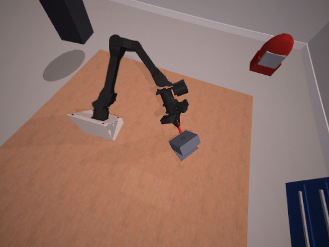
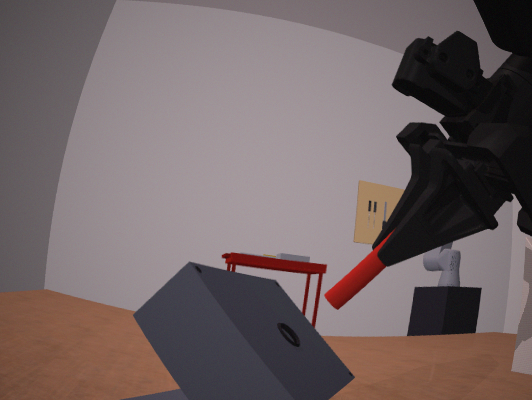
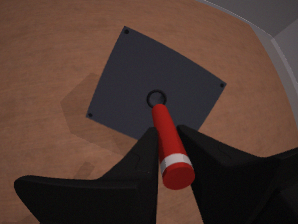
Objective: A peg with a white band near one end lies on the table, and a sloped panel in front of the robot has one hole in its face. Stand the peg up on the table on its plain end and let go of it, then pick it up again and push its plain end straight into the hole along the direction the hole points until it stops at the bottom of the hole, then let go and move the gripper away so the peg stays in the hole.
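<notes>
Now: gripper tip 5 cm short of the grey sloped panel, 5 cm to the left of it and 7 cm above it. Also, from my gripper tip: red peg (1 cm behind, 1 cm to the left, 1 cm above).
</notes>
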